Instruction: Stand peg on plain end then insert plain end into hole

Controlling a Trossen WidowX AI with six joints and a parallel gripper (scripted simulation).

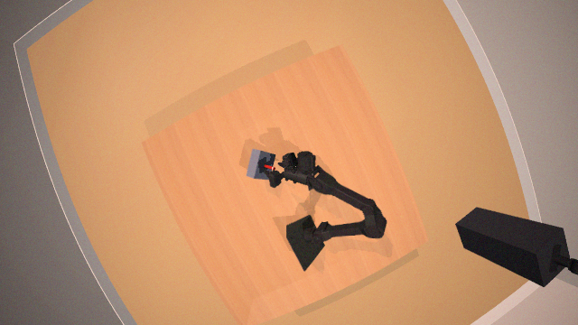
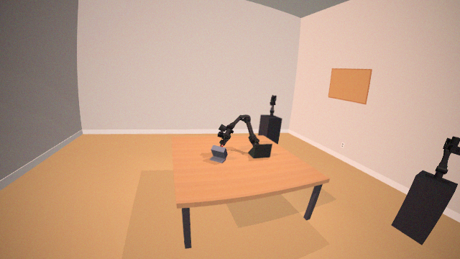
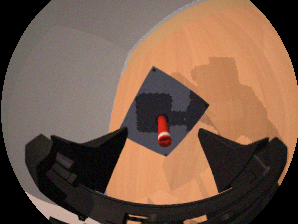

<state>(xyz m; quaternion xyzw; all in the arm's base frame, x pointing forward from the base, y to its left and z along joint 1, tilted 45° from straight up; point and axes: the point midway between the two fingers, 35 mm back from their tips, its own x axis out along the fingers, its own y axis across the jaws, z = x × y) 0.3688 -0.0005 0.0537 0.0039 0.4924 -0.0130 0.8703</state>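
My gripper tip is 10 mm above the red peg. Also, from my gripper tip: sloped panel (30 mm ahead, 40 mm to the left, 40 mm below).
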